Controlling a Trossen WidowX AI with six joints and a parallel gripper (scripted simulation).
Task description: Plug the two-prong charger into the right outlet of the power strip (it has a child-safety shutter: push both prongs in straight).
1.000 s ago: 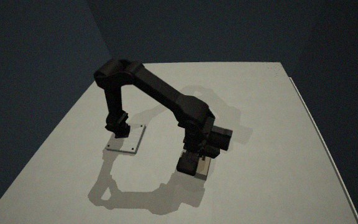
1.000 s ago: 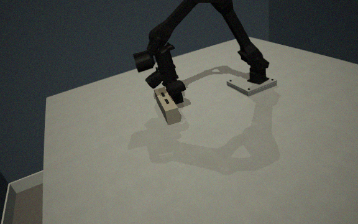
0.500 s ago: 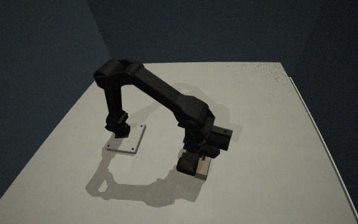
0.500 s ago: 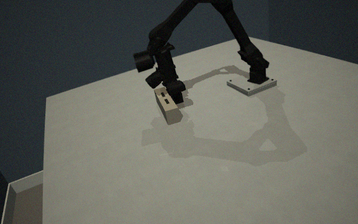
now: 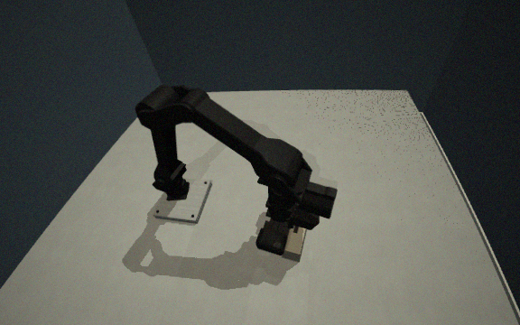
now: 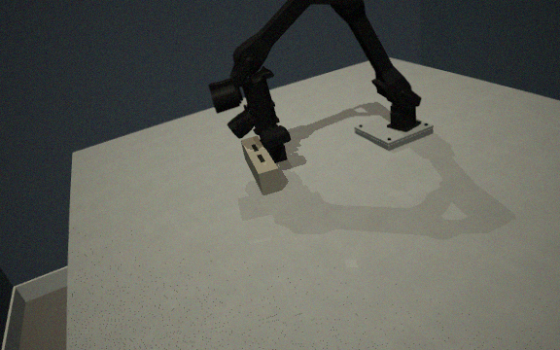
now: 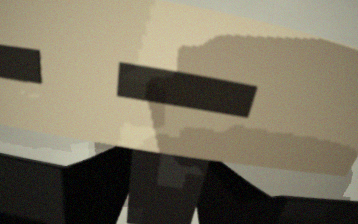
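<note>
The dark two-prong charger is 1 cm ahead of my gripper tip, 1 cm to the right of it and 1 cm above it.
</note>
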